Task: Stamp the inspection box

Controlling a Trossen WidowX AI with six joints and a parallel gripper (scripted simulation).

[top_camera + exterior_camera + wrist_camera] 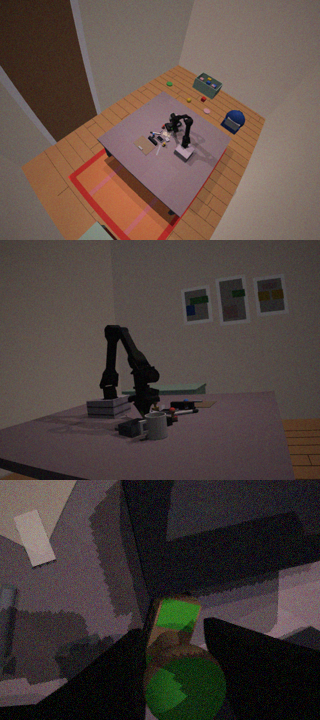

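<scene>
My gripper tip is 1 cm to the left of the green-knobbed PASS stamp, 1 cm past it and 1 cm above it. Round my gripper tip: red-knobbed stamp: 11 cm ahead, 6 cm to the left, 1 cm below; then white mug: 16 cm to the right, 11 cm ahead; then card: 11 cm to the left, 3 cm below, 1 cm ahead.
</scene>
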